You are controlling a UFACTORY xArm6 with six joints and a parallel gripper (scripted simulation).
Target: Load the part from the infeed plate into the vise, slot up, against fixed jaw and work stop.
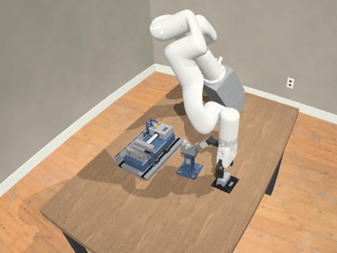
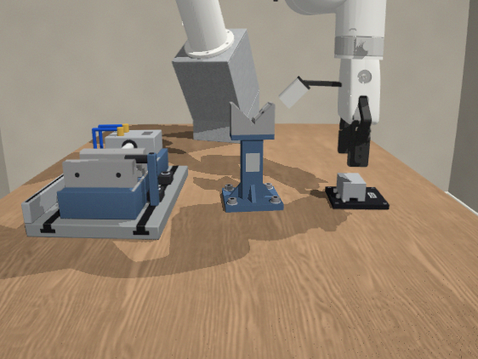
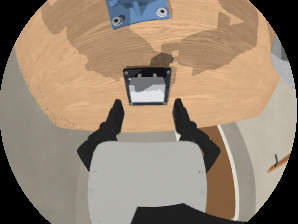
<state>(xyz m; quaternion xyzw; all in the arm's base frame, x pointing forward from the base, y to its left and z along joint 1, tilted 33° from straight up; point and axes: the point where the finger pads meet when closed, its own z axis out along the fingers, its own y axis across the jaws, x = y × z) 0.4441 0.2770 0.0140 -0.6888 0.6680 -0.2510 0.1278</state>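
My hand is 6 cm above the part. Also, from my hand: blue work stop post: 8 cm ahead, 31 cm to the right, 2 cm below; then black stop rod: 9 cm ahead, 33 cm to the right, 1 cm above; then black infeed plate: 1 cm to the left, 8 cm below.
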